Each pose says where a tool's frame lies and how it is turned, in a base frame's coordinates. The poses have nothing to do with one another.
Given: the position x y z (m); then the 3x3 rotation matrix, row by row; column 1 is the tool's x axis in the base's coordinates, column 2 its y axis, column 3 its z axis. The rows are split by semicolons.
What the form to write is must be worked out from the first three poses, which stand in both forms.
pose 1, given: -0.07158 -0.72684 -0.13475; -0.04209 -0.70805 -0.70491; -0.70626 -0.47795 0.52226; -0.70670 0.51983 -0.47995
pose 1, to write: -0.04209 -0.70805 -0.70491 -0.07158; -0.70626 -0.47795 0.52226 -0.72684; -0.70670 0.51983 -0.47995 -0.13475; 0 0 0 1
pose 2, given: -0.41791 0.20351 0.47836; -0.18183 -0.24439 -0.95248; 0.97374 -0.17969 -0.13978; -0.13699 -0.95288 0.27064
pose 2, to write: -0.18183 -0.24439 -0.95248 -0.41791; 0.97374 -0.17969 -0.13978 0.20351; -0.13699 -0.95288 0.27064 0.47836; 0 0 0 1
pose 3, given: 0.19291 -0.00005 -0.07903; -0.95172 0.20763 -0.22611; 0.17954 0.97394 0.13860; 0.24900 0.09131 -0.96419
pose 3, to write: -0.95172 0.20763 -0.22611 0.19291; 0.17954 0.97394 0.13860 -0.00005; 0.24900 0.09131 -0.96419 -0.07903; 0 0 0 1
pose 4, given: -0.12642 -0.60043 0.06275; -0.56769 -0.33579 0.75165; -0.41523 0.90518 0.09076; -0.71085 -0.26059 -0.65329
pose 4, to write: -0.56769 -0.33579 0.75165 -0.12642; -0.41523 0.90518 0.09076 -0.60043; -0.71085 -0.26059 -0.65329 0.06275; 0 0 0 1
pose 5, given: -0.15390 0.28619 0.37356; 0.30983 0.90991 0.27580; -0.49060 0.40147 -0.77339; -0.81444 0.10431 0.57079
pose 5, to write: 0.30983 0.90991 0.27580 -0.15390; -0.49060 0.40147 -0.77339 0.28619; -0.81444 0.10431 0.57079 0.37356; 0 0 0 1
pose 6, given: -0.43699 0.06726 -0.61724; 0.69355 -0.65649 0.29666; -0.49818 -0.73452 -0.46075; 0.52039 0.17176 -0.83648
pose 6, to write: 0.69355 -0.65649 0.29666 -0.43699; -0.49818 -0.73452 -0.46075 0.06726; 0.52039 0.17176 -0.83648 -0.61724; 0 0 0 1
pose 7, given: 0.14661 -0.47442 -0.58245; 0.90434 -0.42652 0.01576; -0.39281 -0.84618 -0.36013; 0.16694 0.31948 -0.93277
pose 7, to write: 0.90434 -0.42652 0.01576 0.14661; -0.39281 -0.84618 -0.36013 -0.47442; 0.16694 0.31948 -0.93277 -0.58245; 0 0 0 1
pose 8, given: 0.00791 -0.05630 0.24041; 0.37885 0.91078 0.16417; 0.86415 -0.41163 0.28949; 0.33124 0.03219 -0.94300
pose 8, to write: 0.37885 0.91078 0.16417 0.00791; 0.86415 -0.41163 0.28949 -0.05630; 0.33124 0.03219 -0.94300 0.24041; 0 0 0 1
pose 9, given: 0.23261 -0.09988 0.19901; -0.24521 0.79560 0.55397; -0.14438 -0.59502 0.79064; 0.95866 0.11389 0.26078
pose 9, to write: -0.24521 0.79560 0.55397 0.23261; -0.14438 -0.59502 0.79064 -0.09988; 0.95866 0.11389 0.26078 0.19901; 0 0 0 1
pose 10, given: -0.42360 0.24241 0.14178; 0.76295 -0.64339 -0.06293; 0.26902 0.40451 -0.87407; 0.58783 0.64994 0.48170
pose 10, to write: 0.76295 -0.64339 -0.06293 -0.42360; 0.26902 0.40451 -0.87407 0.24241; 0.58783 0.64994 0.48170 0.14178; 0 0 0 1
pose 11, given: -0.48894 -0.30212 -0.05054; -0.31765 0.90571 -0.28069; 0.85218 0.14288 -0.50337; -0.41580 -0.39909 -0.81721
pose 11, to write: -0.31765 0.90571 -0.28069 -0.48894; 0.85218 0.14288 -0.50337 -0.30212; -0.41580 -0.39909 -0.81721 -0.05054; 0 0 0 1
